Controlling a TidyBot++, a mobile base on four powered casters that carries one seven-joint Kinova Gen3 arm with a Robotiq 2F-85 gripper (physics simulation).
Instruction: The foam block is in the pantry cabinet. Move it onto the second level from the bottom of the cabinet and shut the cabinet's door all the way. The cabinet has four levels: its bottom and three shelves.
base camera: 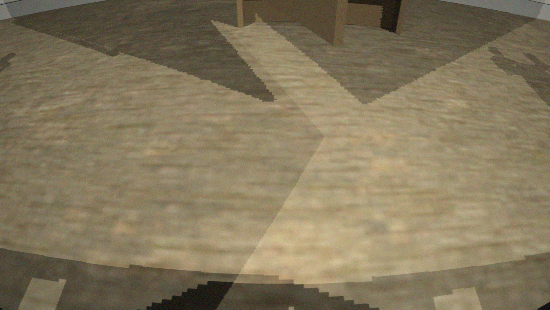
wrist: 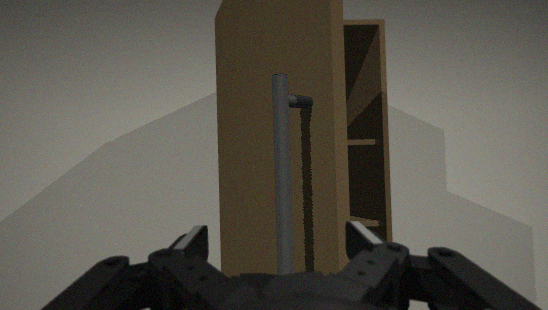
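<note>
The cabinet stands with its door swung open. In the wrist view the door's outer face fills the middle, with a vertical grey bar handle on it. To the right of the door's edge, a narrow strip of the dark interior shows with two shelf edges, an upper shelf and a lower shelf. My gripper is open and empty. Its fingers are apart to either side of the handle in the view, and the door looks some way beyond them. The foam block does not show in either view.
The wood-patterned floor stretches between the base and the cabinet, with broad shadows across it. The cabinet's lower part shows at the top of the base camera view, right of the middle. A grey wall stands behind the cabinet.
</note>
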